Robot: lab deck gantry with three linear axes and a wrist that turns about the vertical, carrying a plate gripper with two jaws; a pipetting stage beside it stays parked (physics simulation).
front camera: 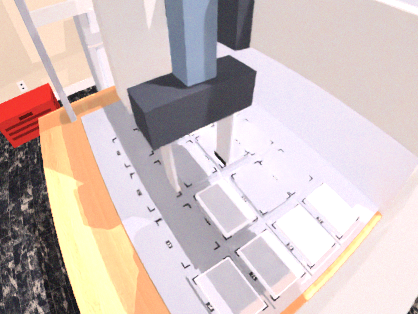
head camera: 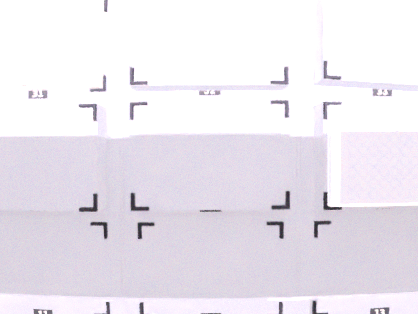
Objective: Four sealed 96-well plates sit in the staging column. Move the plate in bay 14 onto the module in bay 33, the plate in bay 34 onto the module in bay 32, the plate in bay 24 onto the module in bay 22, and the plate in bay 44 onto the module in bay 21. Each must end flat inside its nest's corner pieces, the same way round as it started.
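Frame: origin at the robot's base, x ahead, y left, z up, level; centimetres.
Where they show: gripper, between the fingertips: (front camera: 198,171); robot's base, origin of its link: (front camera: 113,140).
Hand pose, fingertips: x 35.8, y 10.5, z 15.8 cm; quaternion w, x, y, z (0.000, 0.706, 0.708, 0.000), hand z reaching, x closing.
Things, the pixels of their centre, and the offset from my fingertips. "*": a spot on its surface instead.
- bay 22, middle of its body: (head camera: 209,155) (front camera: 189,163) dz -14.6, dx -13.0, dy +4.6 cm
- bay 32, middle of its body: (head camera: 208,35) (front camera: 220,147) dz -14.6, dx -13.0, dy +15.2 cm
- bay 33, a spot on its surface: (head camera: 380,40) (front camera: 254,183) * dz -13.9, dx +2.1, dy +14.6 cm
- bay 21's module, a spot on its surface: (head camera: 45,167) * dz -13.9, dx -27.4, dy +3.6 cm
- bay 14 plate, middle of its body: (front camera: 229,293) dz -13.6, dx +19.8, dy -6.2 cm
- bay 24 plate, middle of its body: (front camera: 271,262) dz -13.6, dx +19.8, dy +4.5 cm
- bay 34 plate, middle of its body: (front camera: 304,233) dz -13.6, dx +19.8, dy +15.2 cm
- bay 44 plate, middle of its body: (front camera: 331,208) dz -13.6, dx +19.8, dy +25.9 cm
My gripper (front camera: 202,177) is open and empty, its two jaws apart above the bay 22 area; it does not show in the head view. The module in bay 22 (front camera: 199,156) (head camera: 210,167) is bare and shaded. The modules in bay 32 (head camera: 210,45) and bay 33 (front camera: 265,184) (head camera: 380,40) are bright and bare. Part of bay 21's module (head camera: 45,167) shows, bare. In the staging column, the bay 14 plate (front camera: 230,285), bay 24 plate (front camera: 270,262), bay 34 plate (front camera: 305,235) and bay 44 plate (front camera: 331,207) lie flat.
Another plate (front camera: 225,207) (head camera: 377,167) lies flat in bay 23, beside bay 22. The parked pipetting stage (front camera: 237,22) stands behind the gripper's column. A pale upright column (front camera: 125,45) rises at the back left. A red chest (front camera: 30,115) stands beyond the wooden table edge (front camera: 60,160).
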